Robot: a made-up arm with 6 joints.
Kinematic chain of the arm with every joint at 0, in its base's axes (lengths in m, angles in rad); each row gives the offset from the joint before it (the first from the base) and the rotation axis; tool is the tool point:
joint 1: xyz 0 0 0.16 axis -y
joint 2: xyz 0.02 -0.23 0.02 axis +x
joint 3: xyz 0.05 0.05 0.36 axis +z
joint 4: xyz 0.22 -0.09 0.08 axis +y
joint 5: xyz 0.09 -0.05 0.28 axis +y
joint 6: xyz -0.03 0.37 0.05 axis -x
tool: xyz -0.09 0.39 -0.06
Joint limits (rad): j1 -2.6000..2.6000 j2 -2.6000..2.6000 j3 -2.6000..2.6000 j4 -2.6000..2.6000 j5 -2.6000..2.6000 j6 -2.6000..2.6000
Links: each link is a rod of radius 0.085 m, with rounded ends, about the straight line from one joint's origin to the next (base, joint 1, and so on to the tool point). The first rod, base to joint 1, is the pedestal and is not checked.
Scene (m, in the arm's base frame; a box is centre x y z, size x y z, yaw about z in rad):
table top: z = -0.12
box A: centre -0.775 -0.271 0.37 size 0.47 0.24 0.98 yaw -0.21
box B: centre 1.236 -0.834 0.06 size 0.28 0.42 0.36 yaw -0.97
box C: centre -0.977 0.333 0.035 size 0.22 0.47 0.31 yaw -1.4
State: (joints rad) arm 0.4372 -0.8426 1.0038 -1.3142 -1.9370 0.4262
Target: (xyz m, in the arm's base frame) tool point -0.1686 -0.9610 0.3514
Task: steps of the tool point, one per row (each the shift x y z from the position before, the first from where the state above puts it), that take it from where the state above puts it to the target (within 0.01 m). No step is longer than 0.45 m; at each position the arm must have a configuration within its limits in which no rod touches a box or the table.
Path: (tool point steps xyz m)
1: -0.0013 -0.0869 0.2886
2: 0.1320 -0.1184 0.2503
3: 0.2281 -0.1412 0.1587
4: 0.2689 -0.1547 0.0393
5: -0.2081 -0.3407 0.0963
6: -0.2044 -0.3461 -0.1154
7: -0.0723 -0.2683 -0.2780
8: 0.1144 -0.1286 -0.3016

